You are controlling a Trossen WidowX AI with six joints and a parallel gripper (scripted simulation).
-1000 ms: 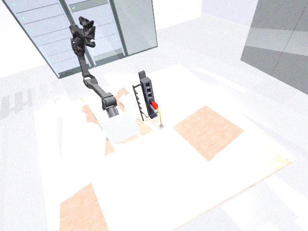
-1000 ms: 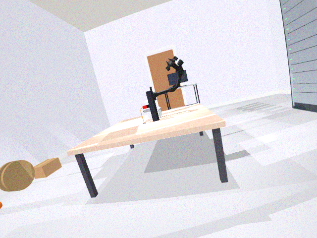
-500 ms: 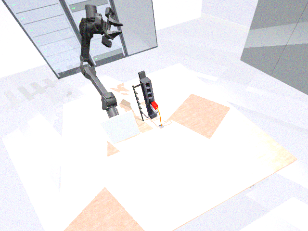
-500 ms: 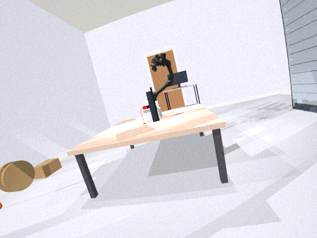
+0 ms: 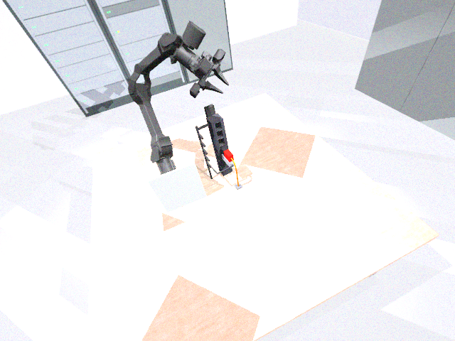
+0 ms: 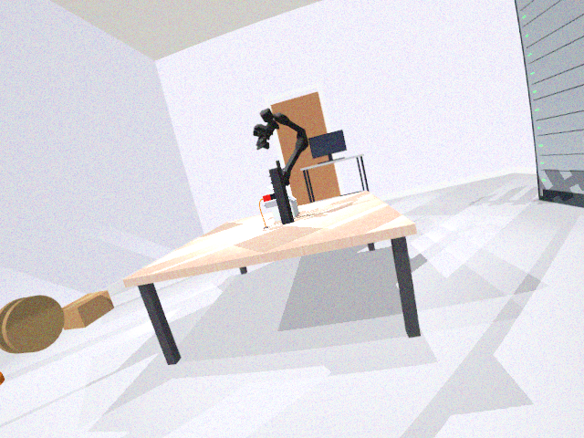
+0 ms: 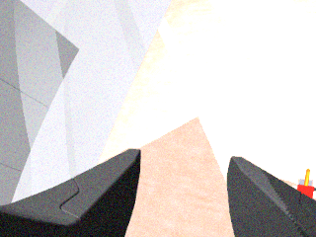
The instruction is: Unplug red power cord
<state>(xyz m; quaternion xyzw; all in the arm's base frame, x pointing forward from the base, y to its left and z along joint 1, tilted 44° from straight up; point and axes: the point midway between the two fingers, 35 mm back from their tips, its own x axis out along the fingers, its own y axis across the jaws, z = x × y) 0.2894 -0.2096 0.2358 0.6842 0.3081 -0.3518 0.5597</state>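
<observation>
The red plug is 50 mm behind my gripper tip, 10 mm to the right of it and 290 mm below it.
</observation>
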